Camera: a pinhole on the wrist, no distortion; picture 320 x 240 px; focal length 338.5 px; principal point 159.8 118.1 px. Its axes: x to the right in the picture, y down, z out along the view. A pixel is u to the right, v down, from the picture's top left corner.
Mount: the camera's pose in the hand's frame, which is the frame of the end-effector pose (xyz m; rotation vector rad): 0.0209 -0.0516 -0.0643 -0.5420 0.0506 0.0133
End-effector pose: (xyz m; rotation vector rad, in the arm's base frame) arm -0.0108 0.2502 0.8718 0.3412 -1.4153 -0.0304
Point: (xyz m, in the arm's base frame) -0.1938 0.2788 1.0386
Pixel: 260.5 115.5
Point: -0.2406 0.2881 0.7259
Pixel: outside the picture
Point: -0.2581 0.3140 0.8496
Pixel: 41.8 101.1
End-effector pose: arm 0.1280 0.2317 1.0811 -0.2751 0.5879 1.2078
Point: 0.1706 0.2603 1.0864
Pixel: 173.4 9.1
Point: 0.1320 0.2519 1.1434
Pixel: 48.5 89.8
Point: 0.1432 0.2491 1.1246
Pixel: 64.4 72.2
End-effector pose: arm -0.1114 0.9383 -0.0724 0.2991 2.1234 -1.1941
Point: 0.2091 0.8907 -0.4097
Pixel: 125.5 224.3
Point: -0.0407 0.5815 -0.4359
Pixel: 277.0 14.6
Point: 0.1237 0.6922 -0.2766
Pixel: 119.0 57.3
